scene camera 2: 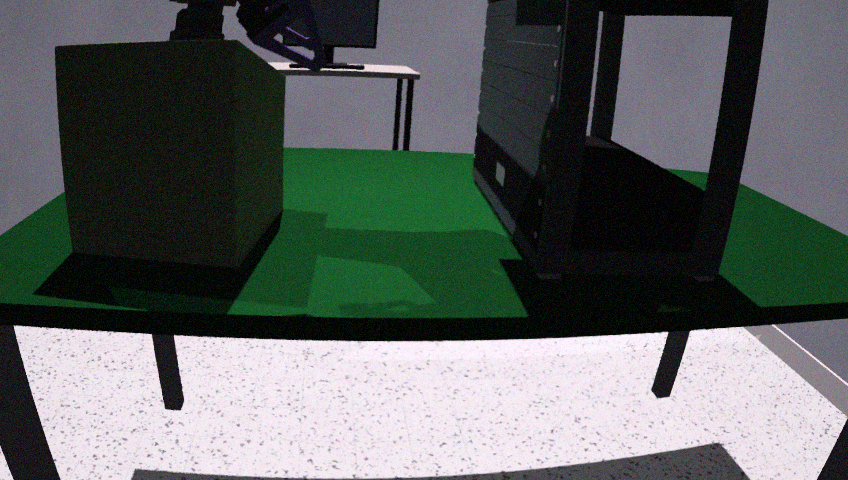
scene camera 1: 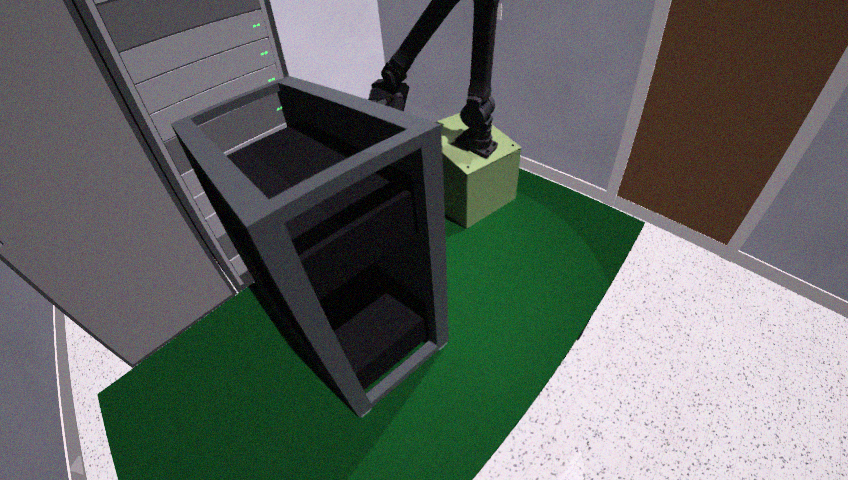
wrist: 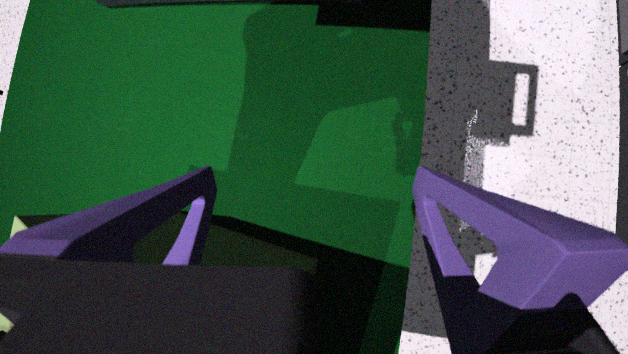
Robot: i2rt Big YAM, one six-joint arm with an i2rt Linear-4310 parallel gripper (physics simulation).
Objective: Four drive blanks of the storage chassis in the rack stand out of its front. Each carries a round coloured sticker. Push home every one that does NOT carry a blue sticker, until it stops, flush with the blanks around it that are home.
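Seen in the pictures: gripper, fingertip midpoint: point(scene camera 2: 318, 57) point(wrist: 314, 177); arm's base, link origin: point(scene camera 2: 194, 65) point(scene camera 1: 476, 145).
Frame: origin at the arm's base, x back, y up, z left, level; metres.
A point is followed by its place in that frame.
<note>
The rack point(scene camera 1: 437, 237) @[x -0.564, y 0.140, z 0.217 m] point(scene camera 2: 734, 118) @[x -0.699, y 0.000, z -0.326 m] point(wrist: 150, 2) @[x -0.519, y -0.230, z 0.099 m] is a dark grey open frame standing on the green table; its lower edge shows at the top of the wrist view. In scene camera 2, grey front panels point(scene camera 2: 516, 89) @[x -0.482, y -0.019, z -0.074 m] show at a steep angle. The chassis's drive blanks and round stickers cannot be made out in any view. My gripper point(wrist: 314, 177) @[x -0.161, y 0.023, z -0.245 m] has two purple fingers, wide open and empty, above the green surface in front of the rack. In scene camera 2 the gripper point(scene camera 2: 318, 62) @[x -0.161, y 0.023, z -0.245 m] hangs beside the pedestal, apart from the rack. In scene camera 1 the rack hides the fingers.
The arm stands on a yellow-green pedestal point(scene camera 1: 490, 190) @[x -0.039, y -0.134, z 0.077 m] point(scene camera 2: 148, 154) @[x 0.044, y -0.098, z -0.160 m] facing the rack front. The green table point(scene camera 1: 511, 285) @[x -0.292, y -0.241, z 0.279 m] point(scene camera 2: 380, 184) @[x -0.341, y -0.241, z 0.181 m] point(wrist: 150, 100) @[x -0.334, y -0.241, z 0.094 m] ends at a near edge. A desk point(scene camera 2: 380, 71) with a monitor point(scene camera 2: 351, 23) and a large cabinet point(scene camera 1: 119, 208) stand beyond it.
</note>
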